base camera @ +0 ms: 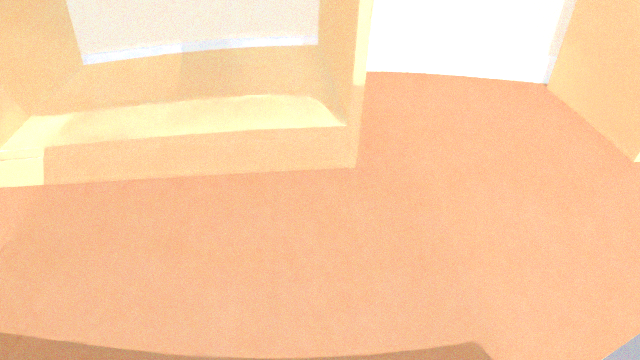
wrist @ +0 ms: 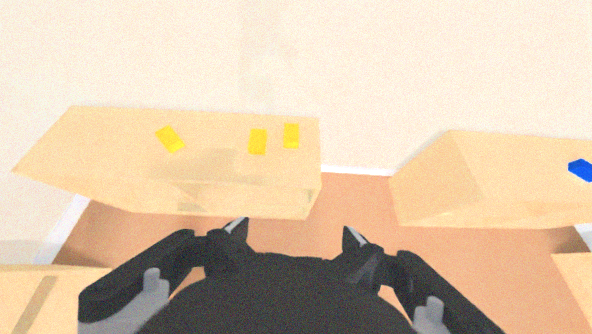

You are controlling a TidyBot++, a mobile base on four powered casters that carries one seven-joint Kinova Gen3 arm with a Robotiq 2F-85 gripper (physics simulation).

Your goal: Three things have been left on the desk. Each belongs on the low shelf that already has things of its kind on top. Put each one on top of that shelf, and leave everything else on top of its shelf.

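Places are measured from the arm's base along level axes (x right, y up, z back), in metres.
Pixels of known places: gripper, fingertip midpoint: (wrist: 295, 231).
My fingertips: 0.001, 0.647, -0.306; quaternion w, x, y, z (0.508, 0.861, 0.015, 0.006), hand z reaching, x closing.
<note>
Ahead of a thing's pixels: the offset from my fingertips to its top centre, as dx, dy, dz. "*": to the spot under its first point. Level surfaces: height alone.
In the wrist view, a low wooden shelf {dy -0.434} (wrist: 115, 150) at the left has three yellow blocks on top: one turned at an angle {-0.540, -0.389, -0.366} (wrist: 170, 139), one upright in the picture near the right part {-0.177, -0.389, -0.400} (wrist: 257, 142), and one close to the right end {* -0.037, -0.388, -0.428} (wrist: 291, 136). A second low shelf (wrist: 520, 175) at the right has a blue block {* +1.320, -0.405, -0.440} (wrist: 581, 170) on top, cut by the view's edge. My gripper (wrist: 295, 231) is open and empty, with the shelves beyond its fingertips. In the base camera view, the front of a low shelf (base camera: 200, 152) shows at the left. The desk cannot be made out for certain.
A gap with brown floor (wrist: 350, 210) lies between the two shelves. Parts of other wooden furniture show at the lower left (wrist: 60, 300) and lower right (wrist: 577, 275) of the wrist view. In the base camera view, another wooden side panel (base camera: 600, 70) stands at the right.
</note>
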